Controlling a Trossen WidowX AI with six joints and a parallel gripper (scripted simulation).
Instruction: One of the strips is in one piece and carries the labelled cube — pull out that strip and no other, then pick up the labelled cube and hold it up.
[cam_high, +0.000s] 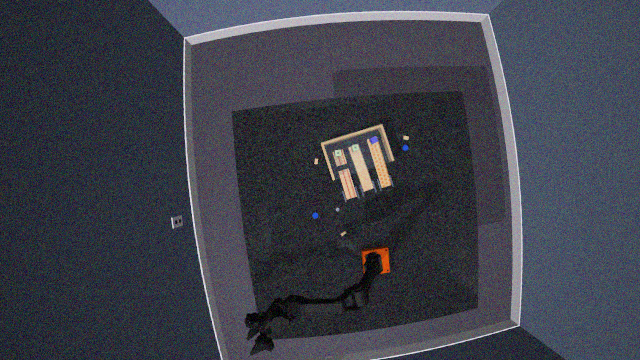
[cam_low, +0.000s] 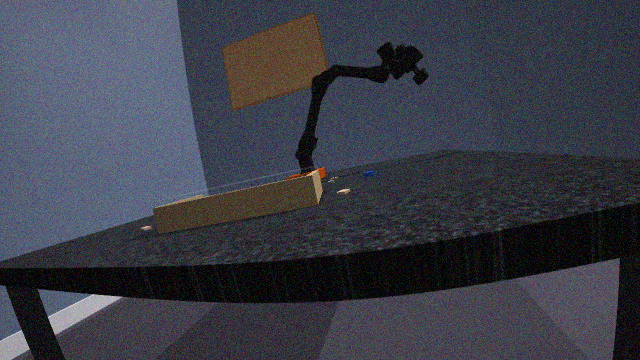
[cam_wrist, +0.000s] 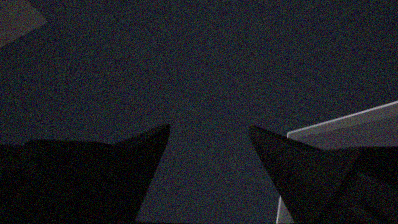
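My gripper tip is 54 cm short of the strip, 75 cm to the left of it and 42 cm above it.
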